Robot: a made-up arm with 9 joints.
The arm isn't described. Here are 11 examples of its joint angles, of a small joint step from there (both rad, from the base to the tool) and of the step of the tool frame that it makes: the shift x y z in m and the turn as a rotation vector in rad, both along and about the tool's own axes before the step.
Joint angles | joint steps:
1: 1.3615 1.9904 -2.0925 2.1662 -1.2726 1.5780 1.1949 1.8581 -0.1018 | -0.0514 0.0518 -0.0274 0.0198 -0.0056 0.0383 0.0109 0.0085 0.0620
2: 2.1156 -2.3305 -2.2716 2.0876 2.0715 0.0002 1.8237 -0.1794 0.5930 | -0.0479 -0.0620 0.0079 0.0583 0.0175 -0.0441 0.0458 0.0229 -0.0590
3: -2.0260 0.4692 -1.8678 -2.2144 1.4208 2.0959 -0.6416 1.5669 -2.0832 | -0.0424 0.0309 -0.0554 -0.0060 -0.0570 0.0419 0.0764 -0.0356 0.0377
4: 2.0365 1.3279 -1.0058 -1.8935 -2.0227 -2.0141 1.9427 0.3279 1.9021 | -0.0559 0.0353 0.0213 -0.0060 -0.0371 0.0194 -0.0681 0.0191 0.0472
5: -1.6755 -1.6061 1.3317 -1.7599 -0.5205 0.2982 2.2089 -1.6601 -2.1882 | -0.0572 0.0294 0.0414 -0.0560 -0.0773 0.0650 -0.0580 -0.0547 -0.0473
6: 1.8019 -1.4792 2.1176 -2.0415 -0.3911 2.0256 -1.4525 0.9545 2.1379 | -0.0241 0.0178 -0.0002 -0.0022 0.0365 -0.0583 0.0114 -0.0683 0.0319
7: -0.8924 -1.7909 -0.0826 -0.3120 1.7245 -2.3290 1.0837 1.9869 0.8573 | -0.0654 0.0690 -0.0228 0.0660 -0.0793 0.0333 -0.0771 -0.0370 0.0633
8: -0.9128 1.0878 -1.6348 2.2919 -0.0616 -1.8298 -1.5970 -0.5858 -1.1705 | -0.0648 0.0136 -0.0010 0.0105 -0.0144 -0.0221 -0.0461 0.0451 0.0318
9: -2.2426 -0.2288 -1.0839 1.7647 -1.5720 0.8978 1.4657 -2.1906 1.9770 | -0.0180 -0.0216 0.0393 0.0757 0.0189 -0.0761 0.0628 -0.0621 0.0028
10: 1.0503 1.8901 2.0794 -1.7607 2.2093 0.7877 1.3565 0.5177 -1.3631 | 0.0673 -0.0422 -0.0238 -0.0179 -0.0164 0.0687 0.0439 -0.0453 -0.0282
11: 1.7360 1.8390 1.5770 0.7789 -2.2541 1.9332 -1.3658 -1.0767 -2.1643 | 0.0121 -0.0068 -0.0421 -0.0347 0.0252 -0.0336 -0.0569 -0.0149 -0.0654
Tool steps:
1: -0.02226 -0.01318 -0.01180 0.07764 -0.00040 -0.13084
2: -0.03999 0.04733 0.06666 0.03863 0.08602 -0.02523
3: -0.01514 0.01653 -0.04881 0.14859 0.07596 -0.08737
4: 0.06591 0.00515 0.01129 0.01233 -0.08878 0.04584
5: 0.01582 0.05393 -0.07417 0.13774 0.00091 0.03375
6: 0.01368 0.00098 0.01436 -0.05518 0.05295 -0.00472
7: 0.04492 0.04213 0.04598 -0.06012 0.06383 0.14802
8: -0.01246 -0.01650 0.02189 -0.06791 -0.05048 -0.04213
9: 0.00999 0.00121 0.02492 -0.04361 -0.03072 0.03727
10: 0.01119 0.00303 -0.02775 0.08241 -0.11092 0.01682
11: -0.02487 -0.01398 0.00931 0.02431 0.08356 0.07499
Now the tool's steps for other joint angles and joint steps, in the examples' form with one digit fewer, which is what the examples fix.
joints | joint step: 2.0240 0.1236 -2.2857 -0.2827 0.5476 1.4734 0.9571 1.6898 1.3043 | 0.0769 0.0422 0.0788 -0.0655 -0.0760 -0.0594 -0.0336 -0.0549 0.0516
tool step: -0.0446 0.0721 -0.1330 0.0947 -0.1542 -0.1116
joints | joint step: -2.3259 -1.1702 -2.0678 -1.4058 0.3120 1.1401 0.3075 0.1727 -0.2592 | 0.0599 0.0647 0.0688 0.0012 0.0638 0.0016 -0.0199 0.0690 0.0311
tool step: 0.0239 -0.0165 0.0046 -0.0874 -0.1321 -0.0473
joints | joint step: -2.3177 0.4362 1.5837 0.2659 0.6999 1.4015 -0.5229 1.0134 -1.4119 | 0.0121 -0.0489 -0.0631 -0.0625 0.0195 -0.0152 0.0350 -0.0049 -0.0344
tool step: 0.0043 0.0045 0.0272 -0.0194 -0.1202 0.0043
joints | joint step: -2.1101 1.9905 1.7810 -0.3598 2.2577 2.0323 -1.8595 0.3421 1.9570 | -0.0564 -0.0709 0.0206 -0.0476 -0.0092 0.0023 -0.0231 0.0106 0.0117
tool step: 0.0075 -0.0052 0.0062 -0.0445 -0.1126 -0.0649
